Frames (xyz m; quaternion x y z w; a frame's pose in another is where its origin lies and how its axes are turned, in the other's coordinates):
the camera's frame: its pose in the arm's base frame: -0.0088 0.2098 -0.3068 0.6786 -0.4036 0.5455 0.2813
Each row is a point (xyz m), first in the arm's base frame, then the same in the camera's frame.
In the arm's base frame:
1: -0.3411 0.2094 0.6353
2: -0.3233 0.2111 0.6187
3: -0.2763 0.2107 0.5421
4: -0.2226 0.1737 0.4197
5: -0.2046 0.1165 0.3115
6: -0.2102 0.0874 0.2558
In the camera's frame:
1: 0.8851 0.2290 -0.4026
2: 0.8701 0.2139 -0.3908
3: 0.7998 0.1784 -0.3474
4: 0.6945 0.1588 -0.2593
5: 0.6051 0.1793 -0.1763
6: 0.5578 0.2023 -0.1415

